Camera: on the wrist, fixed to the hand. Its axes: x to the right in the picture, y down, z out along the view.
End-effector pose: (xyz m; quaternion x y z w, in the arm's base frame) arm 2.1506 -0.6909 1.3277 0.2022 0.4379 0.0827 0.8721
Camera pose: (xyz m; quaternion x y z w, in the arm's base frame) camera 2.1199 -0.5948 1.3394 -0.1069 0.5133 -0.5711 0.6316
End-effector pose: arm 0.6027 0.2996 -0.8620 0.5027 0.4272 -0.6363 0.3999
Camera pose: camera 0.7008 0.3133 -0.8844 -0.1254 -0.6345 0.7282 0.2269
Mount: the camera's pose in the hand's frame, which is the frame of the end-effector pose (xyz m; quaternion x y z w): 0.0038 0.0909 -0.0451 0.0716 0.0644 -0.7009 0.7067
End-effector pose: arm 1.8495 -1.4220 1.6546 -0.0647 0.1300 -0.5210 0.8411
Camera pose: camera 1.9163 -1.3834 1.5886 -0.0431 0.0634 -0.9712 0.2255
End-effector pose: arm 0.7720 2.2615 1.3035 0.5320 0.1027 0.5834 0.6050
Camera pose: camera 0.6853 2.2658 1.3562 0.3097 0.5262 0.0152 0.7918
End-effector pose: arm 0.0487 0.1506 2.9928 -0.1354 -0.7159 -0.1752 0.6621
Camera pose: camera 0.1277 0.2130 3.0059 0.4648 -0.5708 -0.5454 0.4009
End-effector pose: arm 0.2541 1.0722 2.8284 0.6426 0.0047 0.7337 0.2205
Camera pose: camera 0.1823 1.0039 2.8505 0.4194 0.5205 0.4050 0.6238
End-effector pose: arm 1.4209 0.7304 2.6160 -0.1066 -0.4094 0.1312 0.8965
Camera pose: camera 1.4442 0.8136 2.5626 0.2674 -0.2969 -0.5132 0.7596
